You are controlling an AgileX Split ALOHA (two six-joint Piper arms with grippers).
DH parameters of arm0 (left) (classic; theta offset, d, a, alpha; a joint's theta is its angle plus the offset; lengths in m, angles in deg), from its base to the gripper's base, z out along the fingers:
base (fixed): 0 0 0 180
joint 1: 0 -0.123 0 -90
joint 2: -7.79 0 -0.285 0
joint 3: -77.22 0 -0.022 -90
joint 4: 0 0.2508 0 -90
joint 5: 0 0 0.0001 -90
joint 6: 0 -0.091 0 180
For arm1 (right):
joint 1: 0 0.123 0 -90
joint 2: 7.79 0 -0.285 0
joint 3: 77.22 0 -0.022 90
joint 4: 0 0.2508 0 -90
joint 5: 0 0 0.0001 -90
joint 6: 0 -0.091 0 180
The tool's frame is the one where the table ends.
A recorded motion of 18 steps. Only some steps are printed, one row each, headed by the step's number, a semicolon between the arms.
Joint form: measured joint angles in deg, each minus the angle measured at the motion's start. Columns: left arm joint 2, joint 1, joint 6, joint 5, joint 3, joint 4; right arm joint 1, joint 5, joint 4, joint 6, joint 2, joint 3.
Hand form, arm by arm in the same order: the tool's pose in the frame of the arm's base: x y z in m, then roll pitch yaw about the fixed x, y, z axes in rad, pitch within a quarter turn. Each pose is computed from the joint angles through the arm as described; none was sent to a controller.
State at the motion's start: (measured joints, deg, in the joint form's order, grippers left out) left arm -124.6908 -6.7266 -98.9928 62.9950 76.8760 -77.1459; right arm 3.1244 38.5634 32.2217 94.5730 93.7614 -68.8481
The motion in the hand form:
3: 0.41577 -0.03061 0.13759 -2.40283 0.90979 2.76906; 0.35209 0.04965 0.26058 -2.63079 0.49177 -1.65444
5: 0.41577 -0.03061 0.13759 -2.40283 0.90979 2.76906; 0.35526 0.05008 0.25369 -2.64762 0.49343 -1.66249
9: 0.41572 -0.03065 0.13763 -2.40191 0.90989 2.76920; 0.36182 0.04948 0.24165 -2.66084 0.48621 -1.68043
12: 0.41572 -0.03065 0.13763 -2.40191 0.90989 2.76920; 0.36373 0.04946 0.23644 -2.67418 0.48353 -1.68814
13: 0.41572 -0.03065 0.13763 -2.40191 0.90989 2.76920; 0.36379 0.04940 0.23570 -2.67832 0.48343 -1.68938
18: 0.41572 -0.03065 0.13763 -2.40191 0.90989 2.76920; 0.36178 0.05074 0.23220 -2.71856 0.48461 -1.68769
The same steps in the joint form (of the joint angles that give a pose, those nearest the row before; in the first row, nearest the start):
3: 0.00 0.00 0.00 0.02 0.00 0.00; -0.12 0.00 1.03 0.90 1.30 0.00
5: 0.00 0.00 0.00 0.02 0.00 0.00; -0.12 -0.25 1.55 1.31 2.47 0.00
9: 0.00 0.00 0.00 0.07 0.00 0.00; -0.12 -1.77 1.71 1.53 4.54 0.00
12: 0.00 0.00 0.00 0.07 0.00 0.00; -0.12 -1.94 1.71 1.53 5.37 0.00
13: 0.00 0.00 0.00 0.07 0.00 0.00; -0.15 -1.82 1.71 1.53 5.48 0.00
18: 0.00 0.00 0.00 0.07 0.00 0.00; -0.15 0.21 1.73 1.73 5.86 0.00

